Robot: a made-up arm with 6 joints.
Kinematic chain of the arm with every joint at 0, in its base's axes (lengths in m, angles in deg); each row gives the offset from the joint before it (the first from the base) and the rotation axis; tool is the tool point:
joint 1: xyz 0 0 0.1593 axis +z
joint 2: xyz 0 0.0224 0 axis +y
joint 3: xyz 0 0 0.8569 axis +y
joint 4: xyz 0 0 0.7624 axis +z
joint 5: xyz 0 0 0 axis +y
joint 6: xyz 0 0 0.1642 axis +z
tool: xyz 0 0 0
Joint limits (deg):
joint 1: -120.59..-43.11
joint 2: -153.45..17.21
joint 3: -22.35..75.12
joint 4: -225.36..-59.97
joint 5: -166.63..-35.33
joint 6: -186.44..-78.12
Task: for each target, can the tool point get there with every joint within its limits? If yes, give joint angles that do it. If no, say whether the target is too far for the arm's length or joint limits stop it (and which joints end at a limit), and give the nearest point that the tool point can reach.
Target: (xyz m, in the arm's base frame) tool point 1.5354 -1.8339 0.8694
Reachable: no: too far | nearest point 0.7413 -0.8854 0.9322 | short by 1.239 m
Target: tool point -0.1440 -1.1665 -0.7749
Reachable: no: joint limits stop it (at a limit: joint 1, joint 2, joint 3, joint 4, joint 5) | nearest point -0.3344 0.3067 -1.2063 | short by 1.547 m
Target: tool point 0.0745 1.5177 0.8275
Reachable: yes | joints -90.91 -83.24 25.52 -167.18 -50.19 -154.76
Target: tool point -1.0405 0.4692 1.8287
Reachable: no: too far | nearest point -0.7306 0.6038 1.6213 | short by 0.396 m
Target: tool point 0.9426 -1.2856 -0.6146
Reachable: no: joint limits stop it (at a limit: joint 2, joint 3) | nearest point 0.6342 -0.8650 0.7929 | short by 1.501 m
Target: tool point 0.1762 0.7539 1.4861
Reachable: yes | joints -91.20 -35.79 10.71 -104.50 -119.79 -126.31
